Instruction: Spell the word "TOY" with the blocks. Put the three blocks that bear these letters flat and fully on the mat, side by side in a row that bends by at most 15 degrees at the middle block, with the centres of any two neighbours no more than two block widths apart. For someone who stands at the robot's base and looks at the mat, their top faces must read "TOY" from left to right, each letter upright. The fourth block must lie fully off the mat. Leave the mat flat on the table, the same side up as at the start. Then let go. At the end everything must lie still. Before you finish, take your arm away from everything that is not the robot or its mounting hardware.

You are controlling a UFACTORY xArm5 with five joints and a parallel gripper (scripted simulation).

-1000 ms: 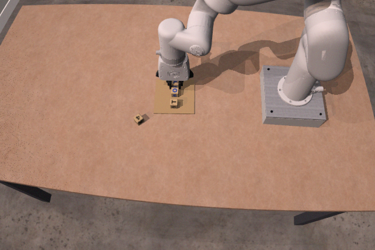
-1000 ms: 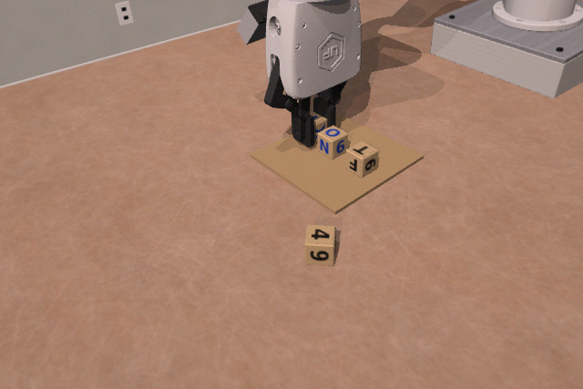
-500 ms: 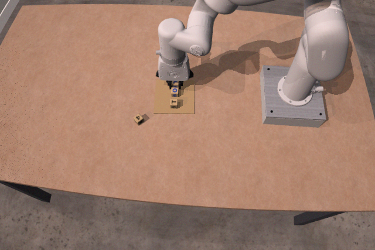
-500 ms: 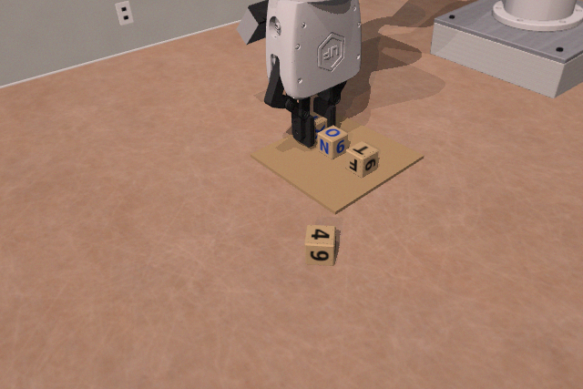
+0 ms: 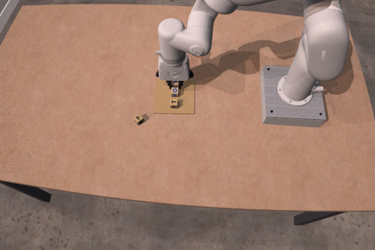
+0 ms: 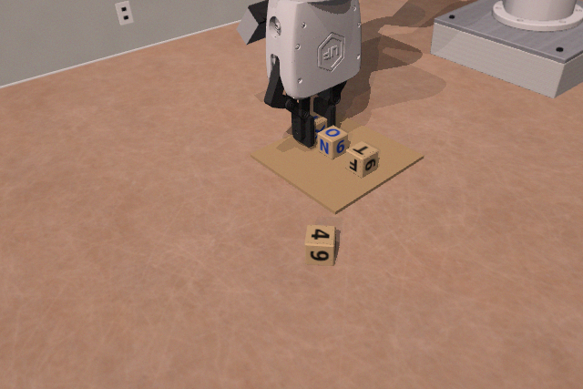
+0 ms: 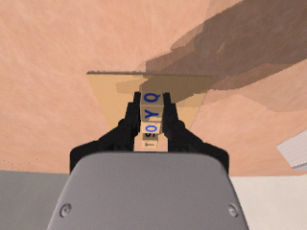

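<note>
Right now the O block is 30 mm to the left of my hand and 10 mm below it. Also, from my hand: tan mat: 40 mm to the left, 30 mm below; T block: 80 mm to the left, 10 mm below, 10 mm ahead.
</note>
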